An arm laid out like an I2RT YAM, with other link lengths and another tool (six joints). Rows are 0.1 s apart.
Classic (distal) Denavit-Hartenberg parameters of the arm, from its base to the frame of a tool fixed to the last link. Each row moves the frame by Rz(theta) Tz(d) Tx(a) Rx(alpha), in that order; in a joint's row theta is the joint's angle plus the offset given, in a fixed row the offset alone. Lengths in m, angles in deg.
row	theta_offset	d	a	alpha
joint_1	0	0.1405	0.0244	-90
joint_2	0	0	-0.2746	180
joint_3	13.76	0	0.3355	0
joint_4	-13.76	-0.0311	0.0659	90
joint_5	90	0.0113	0	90
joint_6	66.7	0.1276	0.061	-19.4
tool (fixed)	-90	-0.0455	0	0
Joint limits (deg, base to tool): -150..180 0..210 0..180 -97..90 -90..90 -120..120
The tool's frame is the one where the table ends.
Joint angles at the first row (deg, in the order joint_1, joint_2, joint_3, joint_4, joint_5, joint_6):
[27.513, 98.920, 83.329, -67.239, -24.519, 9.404]
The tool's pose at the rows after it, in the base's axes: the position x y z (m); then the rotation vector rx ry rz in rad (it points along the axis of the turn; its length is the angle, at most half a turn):
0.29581 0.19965 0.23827 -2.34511 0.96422 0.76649
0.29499 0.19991 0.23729 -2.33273 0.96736 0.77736
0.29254 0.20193 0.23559 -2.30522 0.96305 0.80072
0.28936 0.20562 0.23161 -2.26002 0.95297 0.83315
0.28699 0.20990 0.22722 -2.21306 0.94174 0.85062
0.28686 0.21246 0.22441 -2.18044 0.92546 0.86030
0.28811 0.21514 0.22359 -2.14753 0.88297 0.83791
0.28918 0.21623 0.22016 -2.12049 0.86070 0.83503
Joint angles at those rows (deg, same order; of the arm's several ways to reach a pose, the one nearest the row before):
[27.536, 98.807, 83.090, -67.148, -24.939, 9.471]
[27.431, 98.734, 82.798, -66.972, -25.591, 9.751]
[27.422, 98.445, 82.120, -66.390, -27.219, 10.276]
[27.422, 98.021, 80.869, -64.952, -29.812, 11.167]
[27.472, 97.414, 79.396, -62.679, -32.132, 12.439]
[27.356, 97.087, 78.528, -61.008, -33.882, 12.968]
[27.239, 95.893, 77.254, -57.987, -35.431, 13.274]
[26.955, 95.403, 76.131, -55.890, -36.850, 13.491]

